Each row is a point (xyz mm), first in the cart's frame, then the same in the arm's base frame.
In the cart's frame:
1: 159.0 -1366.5 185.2
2: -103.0 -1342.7 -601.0
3: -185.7 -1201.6 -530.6
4: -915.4 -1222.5 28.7
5: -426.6 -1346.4 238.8
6: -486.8 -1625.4 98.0
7: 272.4 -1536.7 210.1
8: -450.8 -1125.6 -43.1
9: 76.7 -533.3 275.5
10: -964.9 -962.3 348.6
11: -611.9 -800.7 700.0
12: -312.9 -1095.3 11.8
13: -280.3 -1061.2 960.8
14: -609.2 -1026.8 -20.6
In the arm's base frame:
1: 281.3 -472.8 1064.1
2: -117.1 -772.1 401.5
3: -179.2 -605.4 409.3
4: -796.0 -282.6 1010.2
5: -283.5 -358.5 1183.3
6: -380.8 -661.2 1197.8
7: 389.4 -626.3 1149.0
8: -348.1 -286.6 837.7
9: 254.8 315.3 768.7
10: -775.0 97.3 1176.5
11: -357.3 354.4 1360.0
12: -201.3 -252.2 852.5
13: 3.7 199.8 1662.7
14: -495.1 -169.4 833.7

